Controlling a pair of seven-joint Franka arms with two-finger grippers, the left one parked.
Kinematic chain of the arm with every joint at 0, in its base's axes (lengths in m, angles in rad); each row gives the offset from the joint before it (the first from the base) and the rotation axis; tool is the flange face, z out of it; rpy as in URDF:
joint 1: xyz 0 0 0.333 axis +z
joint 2: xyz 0 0 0 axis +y
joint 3: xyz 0 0 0.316 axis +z
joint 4: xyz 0.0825 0 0 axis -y
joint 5: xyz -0.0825 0 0.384 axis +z
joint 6: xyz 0 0 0 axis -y
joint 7: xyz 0.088 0 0 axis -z
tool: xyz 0 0 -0.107 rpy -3.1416 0 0
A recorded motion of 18 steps. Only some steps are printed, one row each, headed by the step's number.
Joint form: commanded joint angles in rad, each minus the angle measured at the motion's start. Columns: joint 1, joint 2, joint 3, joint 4, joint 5, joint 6, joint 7.
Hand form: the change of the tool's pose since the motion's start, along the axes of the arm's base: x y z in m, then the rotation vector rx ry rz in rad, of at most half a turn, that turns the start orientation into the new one. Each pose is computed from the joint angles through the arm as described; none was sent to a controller.
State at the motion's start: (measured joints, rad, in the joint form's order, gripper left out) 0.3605 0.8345 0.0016 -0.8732 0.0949 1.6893 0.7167
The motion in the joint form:
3: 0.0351 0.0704 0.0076 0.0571 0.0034 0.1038 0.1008
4: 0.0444 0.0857 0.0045 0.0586 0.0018 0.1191 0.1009
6: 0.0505 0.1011 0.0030 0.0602 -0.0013 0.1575 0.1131
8: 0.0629 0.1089 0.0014 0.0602 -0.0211 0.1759 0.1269
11: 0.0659 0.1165 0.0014 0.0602 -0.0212 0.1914 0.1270
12: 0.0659 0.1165 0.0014 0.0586 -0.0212 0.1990 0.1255
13: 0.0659 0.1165 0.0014 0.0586 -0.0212 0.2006 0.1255
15: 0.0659 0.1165 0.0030 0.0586 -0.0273 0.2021 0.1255
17: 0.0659 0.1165 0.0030 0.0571 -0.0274 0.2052 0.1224
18: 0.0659 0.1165 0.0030 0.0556 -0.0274 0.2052 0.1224
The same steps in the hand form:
3: 0.0069 0.0349 -0.0177 0.0397 -0.0701 -0.0714
4: 0.0068 0.0410 -0.0276 0.0367 -0.0731 -0.0652
6: 0.0096 0.0460 -0.0354 0.0429 -0.0959 -0.0752
8: 0.0084 0.0536 -0.0399 0.0295 -0.1129 -0.0743
11: 0.0090 0.0563 -0.0444 0.0328 -0.1201 -0.0727
12: 0.0095 0.0565 -0.0444 0.0354 -0.1256 -0.0718
13: 0.0097 0.0566 -0.0443 0.0361 -0.1271 -0.0719
15: 0.0097 0.0568 -0.0442 0.0327 -0.1305 -0.0696
17: 0.0099 0.0569 -0.0446 0.0332 -0.1323 -0.0667
18: 0.0097 0.0568 -0.0453 0.0325 -0.1309 -0.0667

